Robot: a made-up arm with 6 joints.
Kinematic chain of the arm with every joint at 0, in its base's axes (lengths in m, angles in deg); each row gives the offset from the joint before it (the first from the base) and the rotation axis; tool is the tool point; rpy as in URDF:
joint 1: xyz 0 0 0.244 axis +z
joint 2: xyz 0 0 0 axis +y
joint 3: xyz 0.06 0 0.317 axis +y
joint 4: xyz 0.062 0 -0.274 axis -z
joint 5: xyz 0 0 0 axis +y
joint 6: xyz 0.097 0 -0.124 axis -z
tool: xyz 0 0 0 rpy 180 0 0
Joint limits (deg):
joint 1: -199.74..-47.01
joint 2: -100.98..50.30
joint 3: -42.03..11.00
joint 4: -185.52..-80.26
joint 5: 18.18..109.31
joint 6: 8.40..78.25
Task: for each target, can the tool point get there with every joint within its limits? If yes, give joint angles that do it. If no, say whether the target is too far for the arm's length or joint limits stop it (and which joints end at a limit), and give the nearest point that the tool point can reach.
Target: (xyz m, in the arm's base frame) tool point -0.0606 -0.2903 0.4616
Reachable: yes | joints -84.75 -32.50 -35.54 -98.36 71.95 57.45
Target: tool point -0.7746 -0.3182 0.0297
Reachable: no: too far | nearest point -0.4350 -0.1787 0.1237 | short by 0.379 m
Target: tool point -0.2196 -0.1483 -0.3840
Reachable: no: joint limits stop it (at a limit: joint 2) | nearest point -0.2259 -0.1526 -0.0379 | short by 0.346 m
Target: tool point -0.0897 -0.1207 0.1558
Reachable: yes | joints -135.03 -7.77 -4.20 -129.10 27.67 24.42
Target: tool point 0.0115 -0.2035 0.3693
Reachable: yes | joints -86.10 -53.04 -13.60 -112.17 38.98 38.10
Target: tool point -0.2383 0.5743 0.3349
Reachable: no: joint limits stop it (at a limit: joint 1, joint 3, joint 5) | nearest point -0.2893 0.2597 0.3222 | short by 0.319 m
